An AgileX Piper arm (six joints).
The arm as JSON. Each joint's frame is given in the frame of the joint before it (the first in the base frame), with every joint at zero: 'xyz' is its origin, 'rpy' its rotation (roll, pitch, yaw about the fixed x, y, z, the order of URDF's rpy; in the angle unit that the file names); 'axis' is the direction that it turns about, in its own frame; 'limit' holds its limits. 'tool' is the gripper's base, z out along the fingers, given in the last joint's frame.
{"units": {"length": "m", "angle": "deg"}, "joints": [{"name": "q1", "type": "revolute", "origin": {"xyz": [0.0, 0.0, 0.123], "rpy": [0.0, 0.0, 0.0]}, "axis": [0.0, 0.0, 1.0], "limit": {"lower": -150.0, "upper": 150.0}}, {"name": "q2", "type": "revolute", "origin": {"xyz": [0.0, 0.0, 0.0], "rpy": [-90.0, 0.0, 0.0]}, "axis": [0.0, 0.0, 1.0], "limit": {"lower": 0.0, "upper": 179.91}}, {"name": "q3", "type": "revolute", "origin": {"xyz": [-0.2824, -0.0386, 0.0], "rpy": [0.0, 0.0, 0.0]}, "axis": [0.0, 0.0, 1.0], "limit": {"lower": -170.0, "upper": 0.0}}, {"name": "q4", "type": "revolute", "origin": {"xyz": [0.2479, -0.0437, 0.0], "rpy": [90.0, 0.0, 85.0]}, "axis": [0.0, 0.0, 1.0], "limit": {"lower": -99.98, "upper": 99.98}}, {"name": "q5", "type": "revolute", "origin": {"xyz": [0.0, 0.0, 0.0], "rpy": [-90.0, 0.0, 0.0]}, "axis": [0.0, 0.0, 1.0], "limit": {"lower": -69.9, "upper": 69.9}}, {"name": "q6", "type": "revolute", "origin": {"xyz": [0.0, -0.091, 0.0], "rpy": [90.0, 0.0, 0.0]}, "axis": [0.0, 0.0, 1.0], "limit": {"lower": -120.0, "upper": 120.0}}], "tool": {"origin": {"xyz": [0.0, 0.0, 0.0], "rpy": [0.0, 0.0, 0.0]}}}
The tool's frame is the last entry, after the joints.
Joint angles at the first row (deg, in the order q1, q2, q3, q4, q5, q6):
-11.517, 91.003, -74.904, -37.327, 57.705, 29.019
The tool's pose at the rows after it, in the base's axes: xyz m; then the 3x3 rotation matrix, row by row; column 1 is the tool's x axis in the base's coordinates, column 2 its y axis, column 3 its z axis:
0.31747, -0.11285, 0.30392; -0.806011, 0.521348, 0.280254; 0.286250, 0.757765, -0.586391; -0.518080, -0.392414, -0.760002
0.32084, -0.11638, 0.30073; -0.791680, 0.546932, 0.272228; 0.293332, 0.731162, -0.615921; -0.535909, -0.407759, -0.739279
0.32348, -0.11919, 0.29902; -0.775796, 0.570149, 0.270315; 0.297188, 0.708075, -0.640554; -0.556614, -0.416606, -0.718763
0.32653, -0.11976, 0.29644; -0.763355, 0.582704, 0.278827; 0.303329, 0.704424, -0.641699; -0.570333, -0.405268, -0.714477
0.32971, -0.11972, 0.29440; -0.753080, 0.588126, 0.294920; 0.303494, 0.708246, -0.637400; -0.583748, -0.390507, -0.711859
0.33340, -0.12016, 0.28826; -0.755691, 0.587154, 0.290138; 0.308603, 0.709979, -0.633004; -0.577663, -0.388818, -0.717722
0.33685, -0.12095, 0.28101; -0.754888, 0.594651, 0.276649; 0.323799, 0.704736, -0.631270; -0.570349, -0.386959, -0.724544
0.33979, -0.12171, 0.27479; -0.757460, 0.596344, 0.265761; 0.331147, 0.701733, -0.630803; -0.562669, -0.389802, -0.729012
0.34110, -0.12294, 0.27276; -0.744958, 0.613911, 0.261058; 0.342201, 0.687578, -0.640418; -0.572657, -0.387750, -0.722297
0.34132, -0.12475, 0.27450; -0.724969, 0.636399, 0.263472; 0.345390, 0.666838, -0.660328; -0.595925, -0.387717, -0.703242
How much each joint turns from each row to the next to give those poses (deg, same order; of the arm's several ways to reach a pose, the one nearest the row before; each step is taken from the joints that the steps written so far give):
0.001, 0.938, 0.001, -0.766, -0.495, 2.023
-0.002, 0.969, 0.000, -2.868, -0.311, 3.227
0.001, 0.676, -0.001, -2.495, -0.377, 2.905
0.000, 0.554, 0.001, -0.527, -0.905, 1.595
-0.001, 0.423, 0.001, -0.137, -1.269, 0.977
0.001, 1.034, -0.002, 0.001, -0.470, 0.566
0.001, 1.203, 0.000, -0.152, -0.074, 1.248
-0.001, 1.040, 0.001, -0.249, -0.109, 0.771
0.000, 0.469, 0.000, -1.042, -0.001, 1.981
0.000, -0.001, -0.001, -1.967, 0.001, 2.520

